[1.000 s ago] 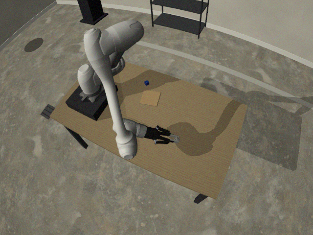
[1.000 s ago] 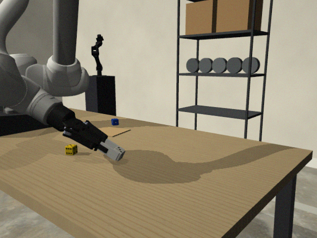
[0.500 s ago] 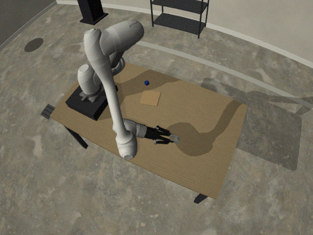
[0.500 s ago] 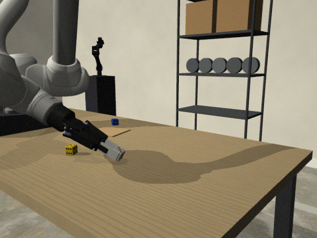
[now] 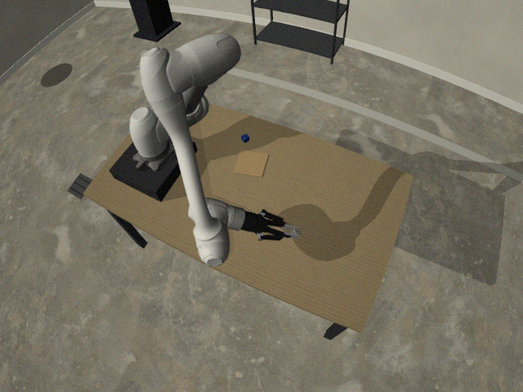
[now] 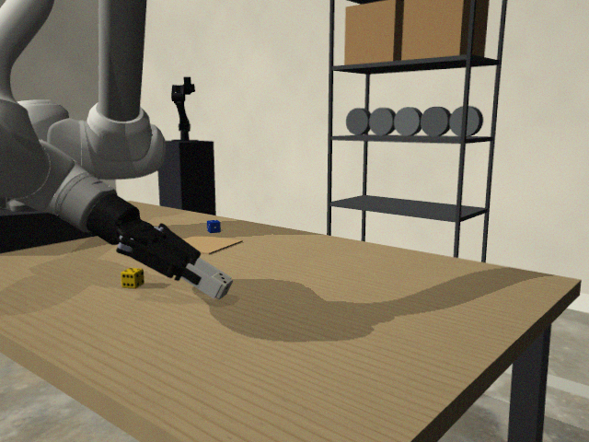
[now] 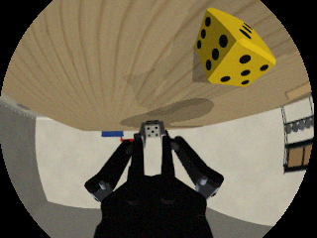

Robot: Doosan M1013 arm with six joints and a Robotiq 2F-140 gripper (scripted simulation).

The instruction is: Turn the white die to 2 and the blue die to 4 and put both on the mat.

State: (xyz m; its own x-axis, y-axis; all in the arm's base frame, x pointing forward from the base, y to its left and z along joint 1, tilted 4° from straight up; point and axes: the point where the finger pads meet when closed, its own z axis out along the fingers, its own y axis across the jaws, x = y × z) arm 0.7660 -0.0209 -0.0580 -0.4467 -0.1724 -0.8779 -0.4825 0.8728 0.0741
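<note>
The yellow die is 170 mm behind my hand, 40 mm to the right of it and 30 mm below it. From my hand the other things lie so: blue die 450 mm behind, 350 mm to the left, 30 mm below; white die 20 mm ahead, 10 mm to the left, 10 mm below; mat 340 mm behind, 240 mm to the left, 40 mm below.
</note>
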